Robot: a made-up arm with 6 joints.
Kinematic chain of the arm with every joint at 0, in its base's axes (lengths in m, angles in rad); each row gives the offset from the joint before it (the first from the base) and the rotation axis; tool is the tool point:
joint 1: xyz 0 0 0.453 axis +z
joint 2: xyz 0.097 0 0 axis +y
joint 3: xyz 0 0 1.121 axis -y
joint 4: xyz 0 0 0.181 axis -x
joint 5: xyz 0.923 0 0 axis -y
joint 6: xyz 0.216 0 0 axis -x
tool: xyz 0 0 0
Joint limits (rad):
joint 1: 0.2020..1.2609
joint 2: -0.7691..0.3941
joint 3: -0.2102..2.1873
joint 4: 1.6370..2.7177
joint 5: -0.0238..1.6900
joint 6: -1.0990..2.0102
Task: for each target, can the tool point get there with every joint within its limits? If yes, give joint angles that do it. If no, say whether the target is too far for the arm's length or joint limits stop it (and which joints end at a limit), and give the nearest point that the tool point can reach.
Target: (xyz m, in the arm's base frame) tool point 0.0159 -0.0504 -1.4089
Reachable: no: joint limits stop it (at a limit: joint 1, joint 2, joint 3, joint 4) | nearest point 1.2546 0.3470 0.9378 | short by 2.683 m
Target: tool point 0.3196 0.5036 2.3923
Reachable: yes | joints 0.7029 -0.1216 0.7108 1.9680 1.1010 1.2221
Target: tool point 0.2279 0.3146 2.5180
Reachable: yes | joints 0.8443 -0.2667 0.6317 2.1631 0.2174 1.7635
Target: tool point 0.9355 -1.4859 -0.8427
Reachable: no: joint limits stop it (at a limit: joint 1, joint 2, joint 3, joint 4) | nearest point 1.3079 0.3521 0.9166 | short by 2.571 m
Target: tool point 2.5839 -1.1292 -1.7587
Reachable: no: too far | nearest point 1.4721 0.3369 0.9363 | short by 3.263 m
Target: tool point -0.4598 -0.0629 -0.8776
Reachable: no: joint limits stop it (at a limit: joint 1, joint 2, joint 3, joint 4) | nearest point 0.3016 1.2323 0.9597 | short by 2.373 m
